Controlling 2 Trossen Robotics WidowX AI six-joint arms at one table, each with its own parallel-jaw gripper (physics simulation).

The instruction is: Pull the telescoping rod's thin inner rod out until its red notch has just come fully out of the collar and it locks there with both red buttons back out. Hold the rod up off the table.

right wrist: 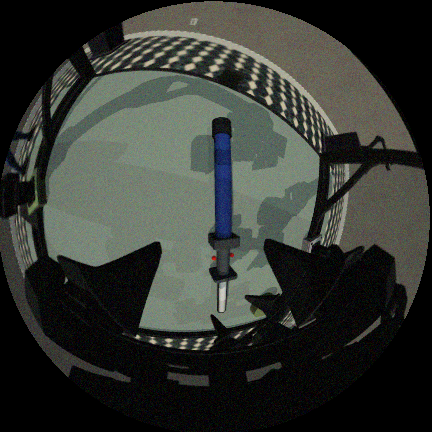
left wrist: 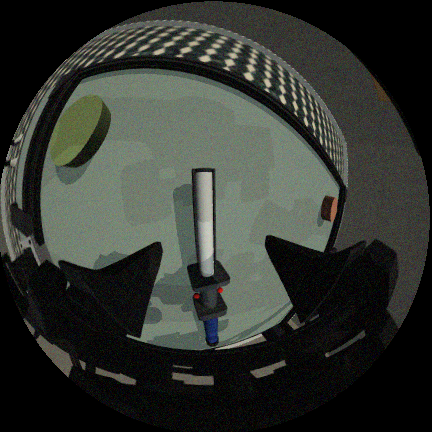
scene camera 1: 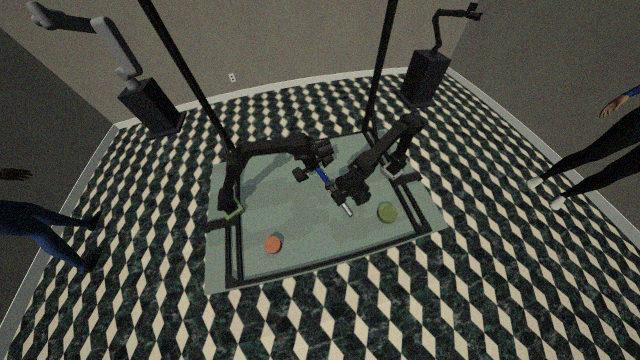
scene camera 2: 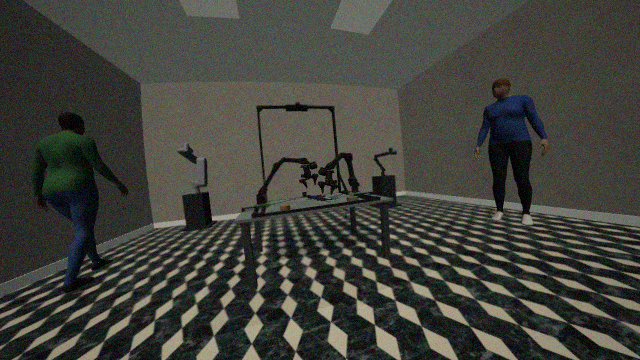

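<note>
The telescoping rod [scene camera 1: 323,175] [scene camera 2: 315,197] [left wrist: 204,215] [right wrist: 223,190] lies flat on the table, with a blue section, a black end cap and a silver-white section. Its dark grey collar [left wrist: 209,296] [right wrist: 223,257] has a flange at each end and a red button showing on each side in both wrist views. No red notch shows. My left gripper [scene camera 1: 346,196] [scene camera 2: 328,190] [left wrist: 213,244] is open above the collar and silver-white section, pointing down. My right gripper [scene camera 1: 314,167] [scene camera 2: 310,184] [right wrist: 212,246] is open above the blue section. Both are empty; the arms partly hide the rod in scene camera 1.
The two grippers are close together over the middle of the table [scene camera 1: 310,260]. A green disc [scene camera 1: 387,212] [left wrist: 80,131] lies near the silver-white end. An orange disc [scene camera 1: 272,244] [scene camera 2: 285,207] [left wrist: 329,208] lies near the front left. Black posts [scene camera 1: 382,60] rise behind the table.
</note>
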